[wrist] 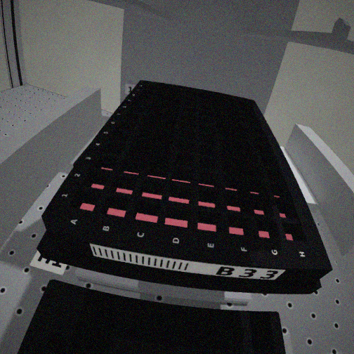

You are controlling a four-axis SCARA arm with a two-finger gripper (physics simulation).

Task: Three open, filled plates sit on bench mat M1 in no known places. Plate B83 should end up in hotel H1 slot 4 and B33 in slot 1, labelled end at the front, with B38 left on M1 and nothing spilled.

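Plate B33 fills the middle of the wrist view. Its labelled end faces the camera, and pink liquid shows in the wells near that end; the far wells look dark. No spilled liquid shows. My gripper is shut on this plate, one finger along each long side. Hotel H1 shows as a grey upright panel behind the plate's far end. A small tag reading 1 is by the plate's far left corner. Whether the plate rests on a slot is hidden. B83 and B38 cannot be identified in this view.
A white tag marked H1, partly covered, lies below the plate's near left corner. A dark flat block is at the bottom edge. A perforated deck shows around it. Pale walls stand behind, and a dark vertical post is at far left.
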